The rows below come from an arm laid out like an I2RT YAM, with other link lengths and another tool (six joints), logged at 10 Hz.
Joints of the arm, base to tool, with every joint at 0 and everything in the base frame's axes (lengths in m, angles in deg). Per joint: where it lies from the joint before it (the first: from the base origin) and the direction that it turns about. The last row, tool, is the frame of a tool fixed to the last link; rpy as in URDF.
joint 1: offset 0 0 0.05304 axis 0 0 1
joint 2: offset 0.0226 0.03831 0.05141 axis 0 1 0
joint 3: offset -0.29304 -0.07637 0 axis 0 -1 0
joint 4: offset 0.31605 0.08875 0.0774 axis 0 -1 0
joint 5: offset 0.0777 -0.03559 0.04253 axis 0 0 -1
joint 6: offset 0.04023 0 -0.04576 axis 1 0 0
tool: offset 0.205 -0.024 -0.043 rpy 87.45 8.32 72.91
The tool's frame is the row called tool.
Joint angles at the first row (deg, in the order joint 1, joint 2, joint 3, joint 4, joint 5, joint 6):
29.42, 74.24, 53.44, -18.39, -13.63, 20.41
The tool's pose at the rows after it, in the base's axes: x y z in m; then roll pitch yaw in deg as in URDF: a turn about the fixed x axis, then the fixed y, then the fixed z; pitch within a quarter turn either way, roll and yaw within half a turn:
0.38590 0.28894 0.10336 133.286 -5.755 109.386
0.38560 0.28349 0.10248 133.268 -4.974 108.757
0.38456 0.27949 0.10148 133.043 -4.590 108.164
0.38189 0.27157 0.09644 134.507 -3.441 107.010
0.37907 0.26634 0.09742 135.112 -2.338 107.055
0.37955 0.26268 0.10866 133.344 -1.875 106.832
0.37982 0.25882 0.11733 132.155 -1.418 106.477
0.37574 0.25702 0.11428 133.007 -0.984 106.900
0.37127 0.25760 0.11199 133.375 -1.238 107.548
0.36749 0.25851 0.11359 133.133 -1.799 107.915
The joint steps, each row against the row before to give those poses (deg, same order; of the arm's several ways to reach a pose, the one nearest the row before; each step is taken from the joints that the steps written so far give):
-0.24, 0.18, 0.22, -0.71, 0.25, -0.54
-0.06, -0.62, -0.42, -0.37, 0.93, -0.23
0.01, -0.80, -0.82, 0.18, 0.75, 0.08
0.00, 0.01, 0.29, -1.92, 1.34, 0.06
-0.02, -0.36, 0.55, -1.87, 0.57, -0.78
0.04, -1.93, -0.34, -0.04, 0.78, -0.41
-0.01, -1.42, -0.08, -0.32, 0.75, -0.30
0.00, -0.04, 0.07, -1.11, -0.18, -0.46
-0.03, -0.40, -0.50, -0.24, -0.73, -0.21
-0.01, -0.90, -0.59, 0.07, -0.61, 0.14

